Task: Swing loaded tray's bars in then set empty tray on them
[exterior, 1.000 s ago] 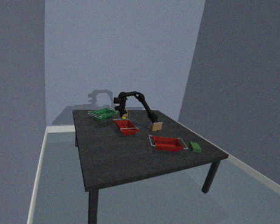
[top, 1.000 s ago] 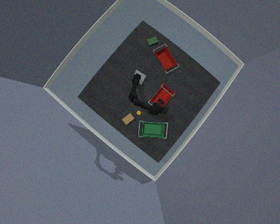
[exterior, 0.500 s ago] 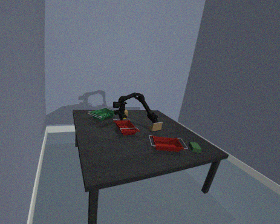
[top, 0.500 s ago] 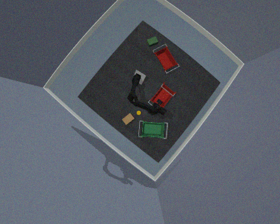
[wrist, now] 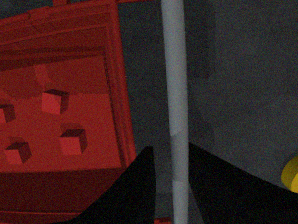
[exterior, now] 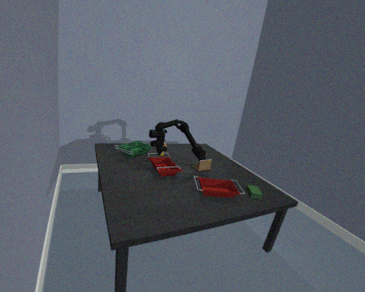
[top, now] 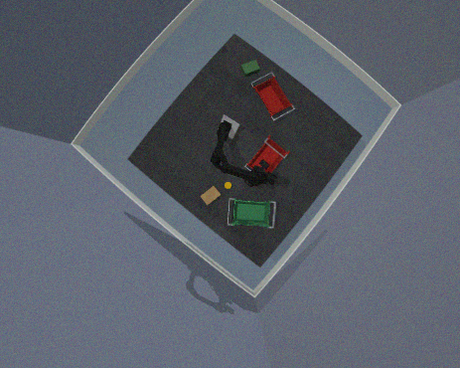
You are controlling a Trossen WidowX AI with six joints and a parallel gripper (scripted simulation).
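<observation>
The red tray lies 15 cm behind my gripper tip, 56 cm to the left of it and 3 cm below it. Also, from my gripper tip: green block (40 cm behind, 70 cm to the left, 5 cm below); tan block (20 cm behind, 28 cm to the right, 4 cm below); yellow piece (13 cm behind, 16 cm to the right, 6 cm below).
</observation>
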